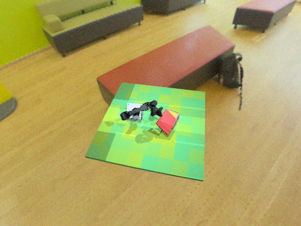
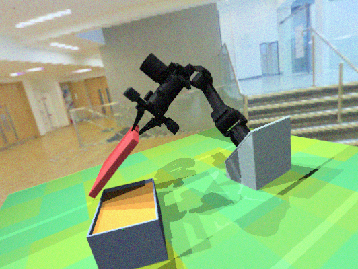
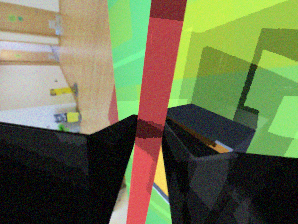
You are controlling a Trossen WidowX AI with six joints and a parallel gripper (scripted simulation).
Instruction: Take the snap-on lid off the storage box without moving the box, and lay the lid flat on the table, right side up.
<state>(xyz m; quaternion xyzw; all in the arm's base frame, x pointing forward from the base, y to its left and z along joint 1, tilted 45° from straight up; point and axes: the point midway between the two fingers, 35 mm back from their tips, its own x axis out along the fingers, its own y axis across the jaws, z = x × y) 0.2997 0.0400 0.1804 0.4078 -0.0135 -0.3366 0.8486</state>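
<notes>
The red lid is 60 mm ahead of my gripper tip, 20 mm to the right of it and 50 mm below it. The rest, counted from my gripper tip: storage box: 90 mm ahead, 130 mm to the left, 180 mm below.
</notes>
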